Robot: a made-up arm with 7 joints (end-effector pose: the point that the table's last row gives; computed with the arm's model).
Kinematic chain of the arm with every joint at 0, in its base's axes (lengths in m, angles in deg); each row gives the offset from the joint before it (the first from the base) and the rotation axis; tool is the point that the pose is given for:
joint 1: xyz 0 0 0.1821 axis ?
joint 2: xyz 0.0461 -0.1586 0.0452 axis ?
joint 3: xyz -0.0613 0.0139 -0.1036 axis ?
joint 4: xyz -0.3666 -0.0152 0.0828 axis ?
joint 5: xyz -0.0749 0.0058 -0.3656 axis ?
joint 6: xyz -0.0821 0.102 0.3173 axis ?
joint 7: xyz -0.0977 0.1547 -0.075 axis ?
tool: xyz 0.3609 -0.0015 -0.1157
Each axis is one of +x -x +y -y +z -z.
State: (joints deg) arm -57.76 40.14 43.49 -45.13 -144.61 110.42 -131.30
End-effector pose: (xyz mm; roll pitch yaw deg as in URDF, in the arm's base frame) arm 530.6 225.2 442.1 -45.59 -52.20 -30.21
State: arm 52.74 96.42 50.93 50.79 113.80 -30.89 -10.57
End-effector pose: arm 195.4 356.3 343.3 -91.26 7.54 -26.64
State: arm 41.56 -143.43 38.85 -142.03 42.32 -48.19 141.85
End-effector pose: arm 1017.5 -353.0 651.0 46.74 -22.36 -2.85
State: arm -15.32 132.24 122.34 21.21 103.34 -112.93 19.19
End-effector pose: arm -308.4 -249.5 700.6 -78.71 19.05 -85.24
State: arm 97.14 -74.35 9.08 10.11 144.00 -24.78 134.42
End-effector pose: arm -865.8 -737.0 596.2 122.16 -13.89 176.27
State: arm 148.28 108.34 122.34 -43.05 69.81 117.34 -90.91
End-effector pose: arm 108.8 -926.2 -793.0 -18.01 7.30 -103.27
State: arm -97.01 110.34 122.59 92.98 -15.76 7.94 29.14
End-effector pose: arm -170.2 -11.8 147.6 20.76 -28.82 24.76
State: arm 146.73 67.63 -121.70 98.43 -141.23 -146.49 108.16
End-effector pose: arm -50.9 -373.8 518.2 149.68 37.61 -153.92
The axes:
joint 1: +y
joint 2: -z
joint 3: +y
joint 4: -x
joint 5: -y
joint 6: +x
joint 7: -y

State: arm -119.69 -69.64 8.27 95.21 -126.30 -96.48 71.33
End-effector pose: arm -14.7 -750.7 603.5 -106.72 -32.43 -34.41
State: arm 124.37 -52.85 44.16 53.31 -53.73 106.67 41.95
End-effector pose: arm -171.0 -348.8 113.3 -162.95 43.12 -150.03
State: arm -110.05 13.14 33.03 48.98 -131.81 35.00 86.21
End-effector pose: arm 569.3 -607.4 32.5 17.39 -21.84 -80.40
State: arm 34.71 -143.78 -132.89 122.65 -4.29 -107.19 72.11
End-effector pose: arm -112.7 275.2 -150.0 -97.64 -21.77 53.61
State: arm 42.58 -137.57 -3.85 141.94 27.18 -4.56 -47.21
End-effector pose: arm 690.0 -140.0 -140.2 -98.22 -40.72 102.84
